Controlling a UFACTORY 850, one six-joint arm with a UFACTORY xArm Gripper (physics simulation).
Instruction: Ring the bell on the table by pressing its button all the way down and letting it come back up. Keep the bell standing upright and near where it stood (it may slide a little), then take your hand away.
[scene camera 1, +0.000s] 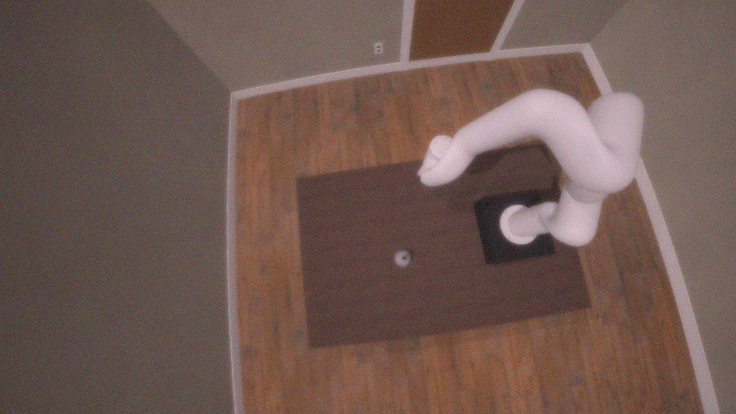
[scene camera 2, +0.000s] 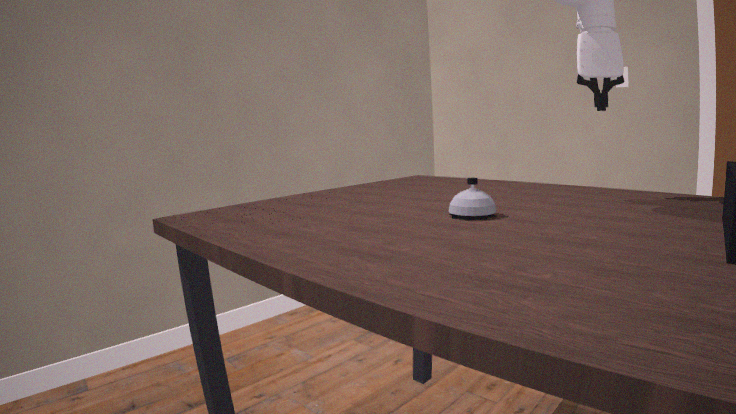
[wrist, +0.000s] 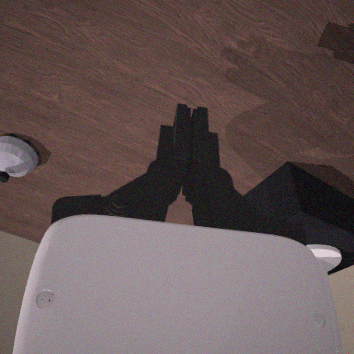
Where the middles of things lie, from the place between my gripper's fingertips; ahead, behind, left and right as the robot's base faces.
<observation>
Right now the bell (scene camera 2: 471, 204) is 12 cm ahead of my hand, 35 cm to the left of it and 16 cm below it.
</observation>
